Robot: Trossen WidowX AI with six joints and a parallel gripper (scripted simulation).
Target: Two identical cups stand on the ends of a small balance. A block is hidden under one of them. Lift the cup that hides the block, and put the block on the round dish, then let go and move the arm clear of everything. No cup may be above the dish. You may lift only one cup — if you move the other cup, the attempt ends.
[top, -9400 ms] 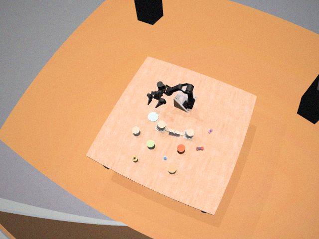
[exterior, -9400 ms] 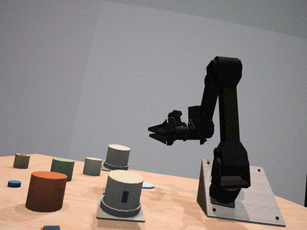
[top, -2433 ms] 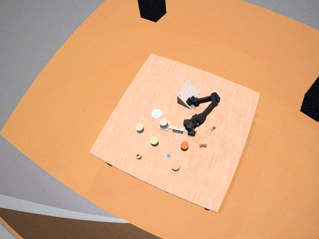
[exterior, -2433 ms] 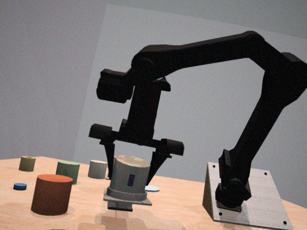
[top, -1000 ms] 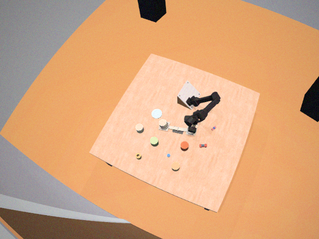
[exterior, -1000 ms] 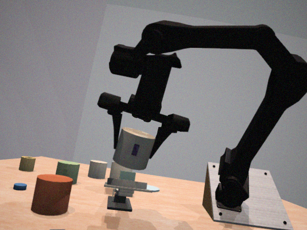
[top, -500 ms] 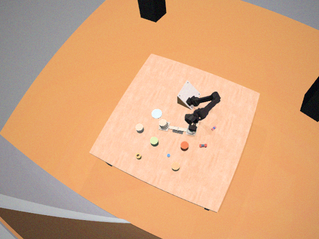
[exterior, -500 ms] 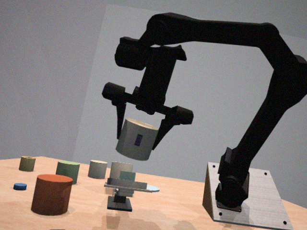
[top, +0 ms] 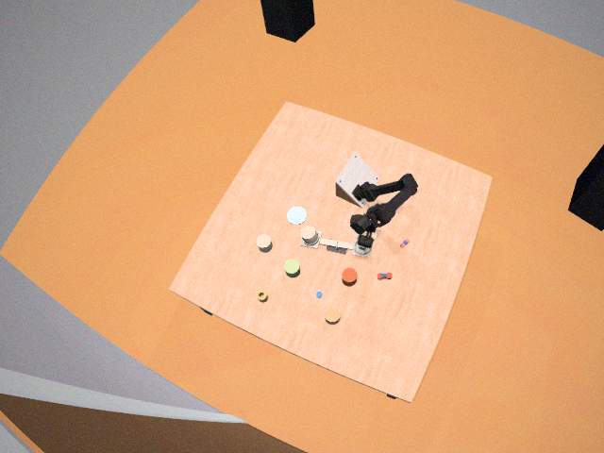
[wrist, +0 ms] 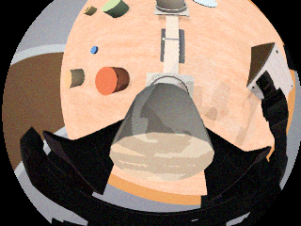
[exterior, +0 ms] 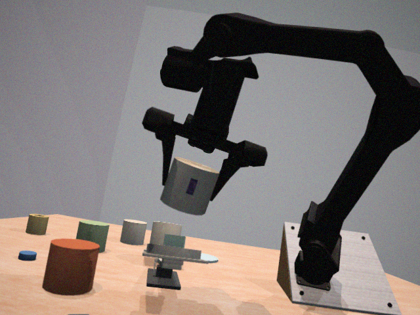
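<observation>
My gripper tip is now 80 mm above the pale-green block, 10 mm to the left of it and 10 mm short of it. The rest, counted from my gripper tip: small balance: 140 mm below, 130 mm to the right, 50 mm ahead; then red toy car: 150 mm to the left, 150 mm below, 60 mm ahead; then red-orange cylinder: 140 mm ahead, 130 mm below, 10 mm to the left.
</observation>
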